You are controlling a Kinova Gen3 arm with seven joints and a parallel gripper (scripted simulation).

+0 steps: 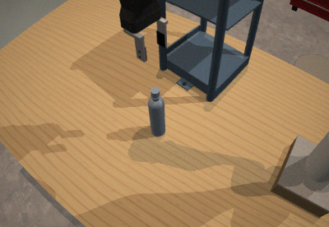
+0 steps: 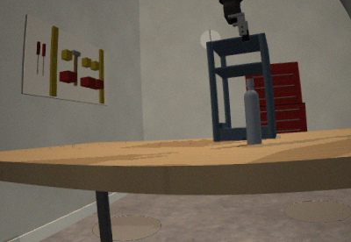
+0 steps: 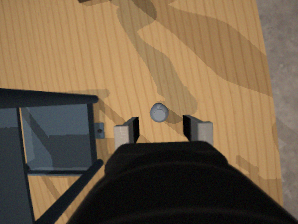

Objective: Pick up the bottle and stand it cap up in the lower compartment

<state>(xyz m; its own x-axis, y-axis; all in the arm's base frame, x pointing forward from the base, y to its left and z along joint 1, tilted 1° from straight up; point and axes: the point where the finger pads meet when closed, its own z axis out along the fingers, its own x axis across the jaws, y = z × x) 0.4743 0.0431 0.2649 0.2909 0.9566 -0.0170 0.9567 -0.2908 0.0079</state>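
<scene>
My hand is 20 cm above the grey bottle. Round my hand: shelving unit: 31 cm to the right, 13 cm below, 3 cm behind.
</scene>
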